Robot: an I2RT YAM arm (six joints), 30 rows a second.
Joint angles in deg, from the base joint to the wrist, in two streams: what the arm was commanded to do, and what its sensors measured. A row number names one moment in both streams.
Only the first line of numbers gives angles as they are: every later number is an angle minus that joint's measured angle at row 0.
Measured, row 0: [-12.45 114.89 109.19 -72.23 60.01 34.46]
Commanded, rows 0 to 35: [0.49 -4.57 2.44 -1.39 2.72 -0.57]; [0.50 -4.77 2.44 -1.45 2.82 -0.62]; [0.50 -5.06 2.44 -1.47 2.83 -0.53]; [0.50 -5.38 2.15 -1.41 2.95 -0.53]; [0.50 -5.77 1.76 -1.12 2.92 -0.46]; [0.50 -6.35 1.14 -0.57 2.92 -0.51]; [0.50 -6.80 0.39 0.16 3.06 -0.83]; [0.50 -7.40 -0.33 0.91 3.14 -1.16]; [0.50 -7.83 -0.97 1.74 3.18 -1.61]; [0.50 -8.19 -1.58 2.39 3.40 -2.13]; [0.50 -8.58 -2.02 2.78 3.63 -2.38]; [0.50 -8.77 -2.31 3.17 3.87 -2.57]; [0.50 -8.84 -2.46 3.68 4.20 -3.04]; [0.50 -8.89 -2.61 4.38 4.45 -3.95]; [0.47 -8.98 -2.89 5.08 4.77 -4.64]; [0.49 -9.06 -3.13 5.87 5.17 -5.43]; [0.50 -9.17 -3.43 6.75 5.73 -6.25]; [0.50 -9.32 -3.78 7.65 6.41 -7.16]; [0.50 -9.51 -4.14 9.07 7.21 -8.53]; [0.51 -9.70 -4.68 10.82 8.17 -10.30]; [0.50 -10.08 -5.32 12.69 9.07 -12.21]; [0.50 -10.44 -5.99 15.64 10.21 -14.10]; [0.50 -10.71 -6.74 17.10 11.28 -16.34]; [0.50 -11.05 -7.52 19.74 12.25 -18.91]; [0.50 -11.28 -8.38 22.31 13.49 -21.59]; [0.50 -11.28 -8.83 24.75 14.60 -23.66]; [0.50 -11.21 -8.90 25.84 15.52 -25.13]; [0.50 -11.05 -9.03 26.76 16.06 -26.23]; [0.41 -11.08 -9.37 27.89 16.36 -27.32]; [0.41 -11.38 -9.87 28.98 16.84 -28.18]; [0.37 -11.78 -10.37 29.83 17.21 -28.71]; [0.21 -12.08 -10.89 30.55 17.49 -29.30]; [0.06 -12.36 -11.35 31.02 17.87 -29.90]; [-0.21 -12.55 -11.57 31.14 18.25 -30.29]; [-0.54 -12.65 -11.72 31.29 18.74 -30.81]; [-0.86 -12.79 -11.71 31.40 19.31 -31.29]
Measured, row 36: [0.11 -8.61 -10.91 28.48 14.25 -27.28]
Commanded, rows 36 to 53: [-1.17 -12.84 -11.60 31.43 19.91 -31.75]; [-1.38 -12.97 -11.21 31.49 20.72 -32.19]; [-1.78 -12.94 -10.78 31.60 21.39 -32.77]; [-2.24 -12.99 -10.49 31.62 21.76 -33.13]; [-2.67 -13.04 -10.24 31.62 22.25 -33.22]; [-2.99 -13.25 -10.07 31.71 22.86 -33.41]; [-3.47 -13.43 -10.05 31.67 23.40 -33.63]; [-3.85 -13.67 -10.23 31.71 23.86 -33.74]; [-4.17 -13.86 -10.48 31.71 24.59 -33.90]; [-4.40 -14.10 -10.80 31.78 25.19 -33.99]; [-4.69 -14.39 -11.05 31.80 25.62 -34.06]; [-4.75 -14.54 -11.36 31.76 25.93 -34.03]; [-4.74 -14.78 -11.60 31.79 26.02 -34.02]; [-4.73 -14.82 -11.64 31.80 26.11 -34.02]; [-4.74 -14.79 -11.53 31.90 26.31 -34.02]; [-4.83 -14.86 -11.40 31.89 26.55 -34.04]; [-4.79 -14.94 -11.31 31.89 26.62 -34.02]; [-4.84 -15.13 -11.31 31.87 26.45 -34.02]
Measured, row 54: [-4.94 -11.65 -11.24 31.96 23.23 -34.12]
